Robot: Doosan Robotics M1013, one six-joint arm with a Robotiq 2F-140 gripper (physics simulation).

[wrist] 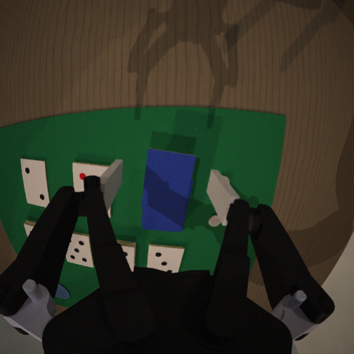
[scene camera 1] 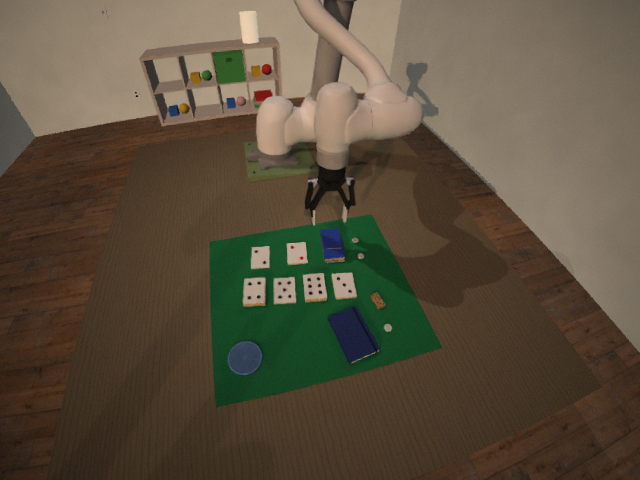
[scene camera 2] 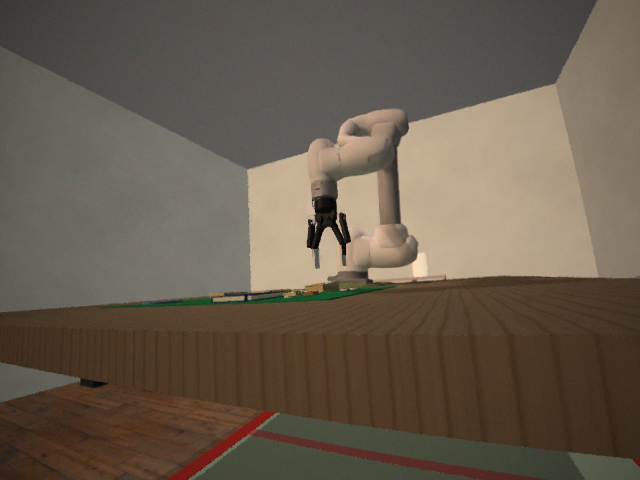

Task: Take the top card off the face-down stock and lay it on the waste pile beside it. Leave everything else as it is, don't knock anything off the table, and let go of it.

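Places are measured from the arm's base along level axes (x ahead, y left, z up), in centimetres.
Where they show: gripper, between the fingertips: [scene camera 1: 328, 221] [scene camera 2: 329, 267]; arm's base, origin of its link: [scene camera 1: 274, 157] [scene camera 2: 352, 282].
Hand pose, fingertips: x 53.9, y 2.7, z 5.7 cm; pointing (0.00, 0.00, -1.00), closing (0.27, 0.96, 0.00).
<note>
Each offset is from my fingertips to the top centre of the thing. Level surfaces: height alone.
The face-down stock {dz -5.1, dx +2.9, dy -0.3 cm} [scene camera 1: 332, 243] [wrist: 167, 192] is a thick blue-topped stack near the back of the green mat; a thin line crosses its top in scene camera 1. A face-up card with two red pips {dz -6.8, dx +3.1, dy -12.6 cm} [scene camera 1: 297, 253] [wrist: 80, 169] lies beside it, to its left, and is partly hidden by a finger in the wrist view. My gripper [scene camera 1: 329, 222] [scene camera 2: 330, 266] [wrist: 165, 176] is partly open and empty. It points down, high above the table. In the wrist view its fingers stand on either side of the stock, with the stock below between them.
The green mat {dz -7.5 cm} [scene camera 1: 289, 377] also bears a card with two black pips {dz -7.1, dx +0.1, dy -24.3 cm} [scene camera 1: 260, 257] [wrist: 34, 182], a row of face-up piles {dz -6.8, dx +15.2, dy -21.0 cm} [scene camera 1: 284, 290], a dark blue book {dz -6.3, dx +35.5, dy -8.5 cm} [scene camera 1: 351, 333], a blue disc {dz -7.1, dx +30.8, dy -37.3 cm} [scene camera 1: 245, 357], a small brown block {dz -6.7, dx +29.1, dy +3.0 cm} [scene camera 1: 377, 300] and small white discs {dz -7.1, dx +5.1, dy +8.2 cm} [scene camera 1: 355, 240] {dz -7.1, dx +12.1, dy +6.5 cm} [scene camera 1: 360, 256] right of the stock.
</note>
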